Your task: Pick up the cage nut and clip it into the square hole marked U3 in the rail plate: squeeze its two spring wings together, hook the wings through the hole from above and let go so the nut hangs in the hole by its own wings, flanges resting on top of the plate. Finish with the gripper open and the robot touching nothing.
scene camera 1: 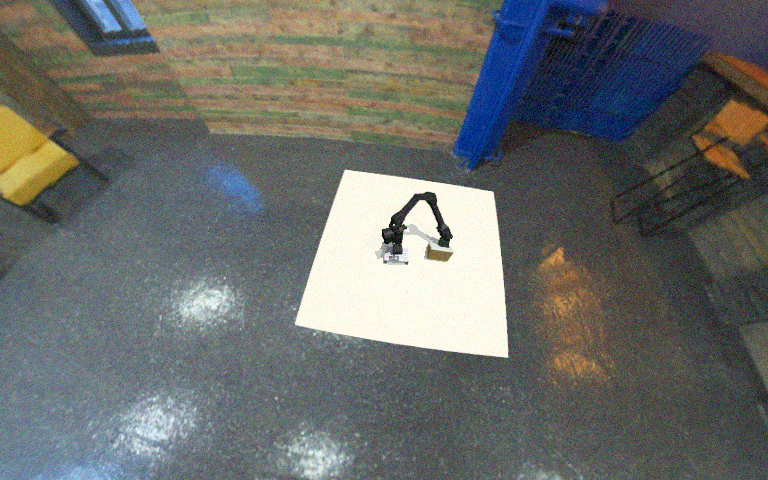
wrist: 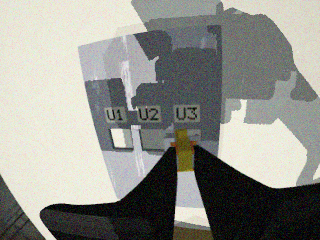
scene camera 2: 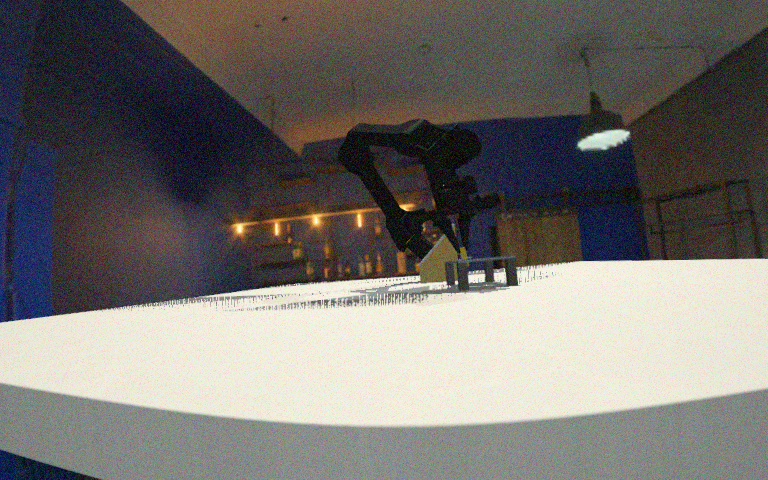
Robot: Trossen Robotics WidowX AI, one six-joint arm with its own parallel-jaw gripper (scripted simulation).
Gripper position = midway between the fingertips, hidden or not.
Observation:
In view: the gripper [scene camera 2: 462, 252].
The gripper is seen too in the wrist view [wrist: 183, 151].

